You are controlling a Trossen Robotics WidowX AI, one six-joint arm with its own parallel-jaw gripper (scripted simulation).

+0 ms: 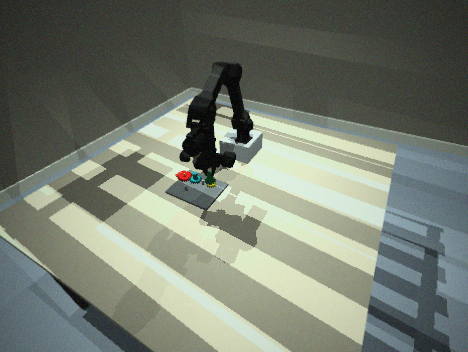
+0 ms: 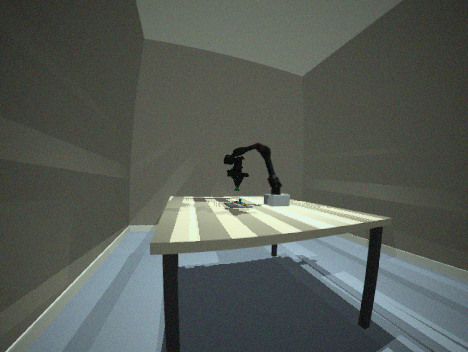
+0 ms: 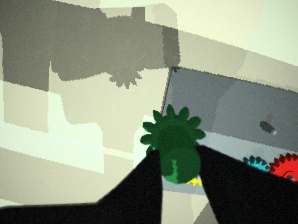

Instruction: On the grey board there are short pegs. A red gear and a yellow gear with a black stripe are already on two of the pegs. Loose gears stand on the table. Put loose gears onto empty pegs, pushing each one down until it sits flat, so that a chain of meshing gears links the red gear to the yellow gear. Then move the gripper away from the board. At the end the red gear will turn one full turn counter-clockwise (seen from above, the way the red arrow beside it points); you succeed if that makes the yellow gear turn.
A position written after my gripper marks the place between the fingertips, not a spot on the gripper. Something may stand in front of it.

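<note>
There is my gripper (image 1: 209,175). I see the same gripper (image 3: 177,155) from another view, and what it holds is a dark green gear (image 3: 174,136).
</note>
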